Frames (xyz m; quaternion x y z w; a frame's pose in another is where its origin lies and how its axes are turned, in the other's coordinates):
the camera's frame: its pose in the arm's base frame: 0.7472 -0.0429 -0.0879 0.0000 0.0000 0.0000 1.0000
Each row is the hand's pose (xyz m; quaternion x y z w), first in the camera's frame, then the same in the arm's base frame.
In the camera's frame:
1: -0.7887 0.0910 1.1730 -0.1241 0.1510 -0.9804 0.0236
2: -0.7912 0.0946 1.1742 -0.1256 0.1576 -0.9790 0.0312
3: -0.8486 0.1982 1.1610 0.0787 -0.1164 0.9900 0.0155
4: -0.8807 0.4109 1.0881 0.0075 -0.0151 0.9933 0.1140
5: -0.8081 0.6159 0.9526 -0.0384 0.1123 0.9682 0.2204
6: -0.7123 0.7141 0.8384 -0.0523 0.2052 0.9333 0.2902
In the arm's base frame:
1: -0.0415 0.0481 1.0851 -0.1241 0.1510 -0.9804 0.0236
2: -0.0440 0.0517 1.0863 -0.1256 0.1576 -0.9790 0.0312
3: -0.1014 0.1553 1.0731 0.0787 -0.1164 0.9900 0.0155
4: -0.1335 0.3680 1.0002 0.0075 -0.0151 0.9933 0.1140
5: -0.0609 0.5730 0.8647 -0.0384 0.1123 0.9682 0.2204
6: 0.0349 0.6712 0.7505 -0.0523 0.2052 0.9332 0.2902

